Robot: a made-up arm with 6 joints.
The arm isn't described. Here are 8 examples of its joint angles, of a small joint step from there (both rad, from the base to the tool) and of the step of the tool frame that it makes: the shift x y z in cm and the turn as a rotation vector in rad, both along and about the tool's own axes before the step.
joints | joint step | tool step
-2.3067 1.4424 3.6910 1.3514 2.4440 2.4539 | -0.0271 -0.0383 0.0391 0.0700 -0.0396 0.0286 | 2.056 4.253 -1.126 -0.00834 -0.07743 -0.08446
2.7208 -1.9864 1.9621 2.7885 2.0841 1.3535 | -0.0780 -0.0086 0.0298 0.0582 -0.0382 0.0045 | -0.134 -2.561 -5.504 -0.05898 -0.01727 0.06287
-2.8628 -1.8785 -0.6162 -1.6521 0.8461 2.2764 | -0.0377 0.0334 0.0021 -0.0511 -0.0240 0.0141 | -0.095 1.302 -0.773 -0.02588 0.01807 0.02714
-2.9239 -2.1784 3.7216 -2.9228 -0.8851 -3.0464 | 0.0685 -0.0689 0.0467 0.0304 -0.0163 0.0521 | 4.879 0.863 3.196 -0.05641 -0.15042 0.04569
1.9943 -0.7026 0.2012 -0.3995 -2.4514 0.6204 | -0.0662 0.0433 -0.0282 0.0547 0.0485 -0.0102 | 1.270 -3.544 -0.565 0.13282 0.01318 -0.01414
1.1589 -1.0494 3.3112 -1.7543 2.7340 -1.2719 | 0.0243 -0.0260 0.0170 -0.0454 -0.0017 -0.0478 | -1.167 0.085 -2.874 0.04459 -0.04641 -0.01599
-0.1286 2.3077 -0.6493 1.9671 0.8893 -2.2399 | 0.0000 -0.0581 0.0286 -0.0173 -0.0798 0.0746 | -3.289 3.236 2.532 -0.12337 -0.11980 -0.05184
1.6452 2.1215 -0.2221 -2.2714 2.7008 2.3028 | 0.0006 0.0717 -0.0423 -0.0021 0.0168 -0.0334 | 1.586 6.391 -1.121 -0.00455 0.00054 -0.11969
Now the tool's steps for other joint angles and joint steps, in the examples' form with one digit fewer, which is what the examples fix.
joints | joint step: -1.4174 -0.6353 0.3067 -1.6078 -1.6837 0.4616 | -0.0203 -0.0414 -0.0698 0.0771 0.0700 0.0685
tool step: -1.74 -0.39 -2.26 -0.0328 -0.0290 -0.1190
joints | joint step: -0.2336 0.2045 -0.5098 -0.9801 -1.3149 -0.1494 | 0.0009 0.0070 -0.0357 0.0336 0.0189 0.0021
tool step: 0.80 -2.18 -0.32 0.0224 -0.0003 -0.0425
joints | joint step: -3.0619 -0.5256 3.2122 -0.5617 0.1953 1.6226 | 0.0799 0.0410 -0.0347 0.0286 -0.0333 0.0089
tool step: -2.97 -0.44 -6.93 -0.0960 0.0795 0.0672
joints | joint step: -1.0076 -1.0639 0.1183 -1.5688 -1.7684 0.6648 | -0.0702 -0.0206 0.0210 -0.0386 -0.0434 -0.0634
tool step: -0.13 2.13 1.65 0.0282 0.0362 -0.0174
